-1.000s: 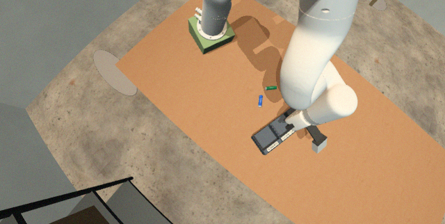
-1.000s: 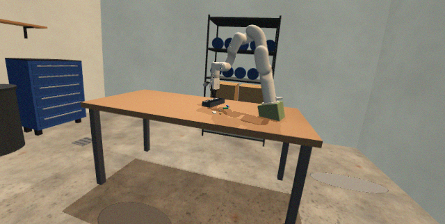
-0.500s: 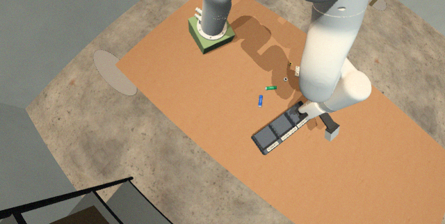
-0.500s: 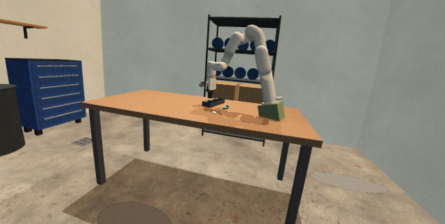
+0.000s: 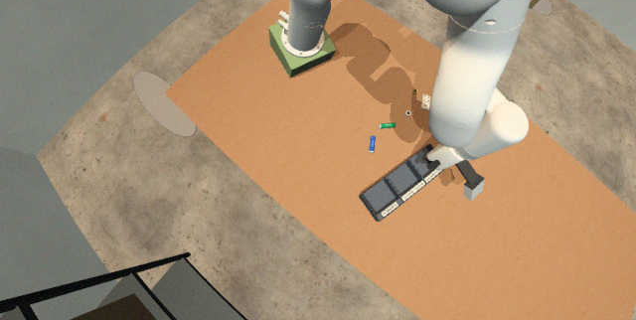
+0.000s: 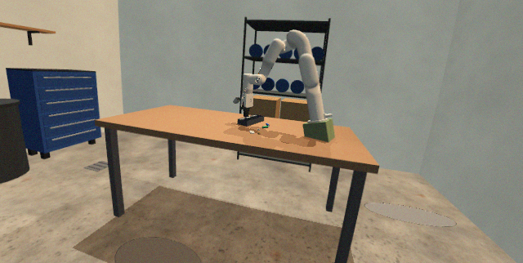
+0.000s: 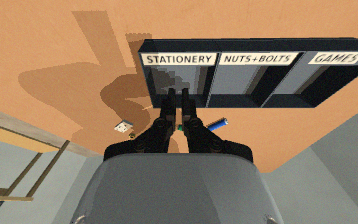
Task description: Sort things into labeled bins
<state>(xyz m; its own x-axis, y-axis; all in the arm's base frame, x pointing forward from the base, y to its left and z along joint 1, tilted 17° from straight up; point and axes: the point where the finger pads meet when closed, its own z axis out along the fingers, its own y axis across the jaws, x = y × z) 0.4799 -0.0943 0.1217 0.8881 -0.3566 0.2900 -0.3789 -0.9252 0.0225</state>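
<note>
The white domino lies 19 cm to the left of my hand, 8 cm behind it and 7 cm below it. Round my hand: blue battery (16 cm behind, 7 cm below, 3 cm to the right); dark three-part bin (8 cm to the right, 6 cm below, 3 cm behind); green battery (15 cm behind, 7 cm below, 4 cm to the left).
</note>
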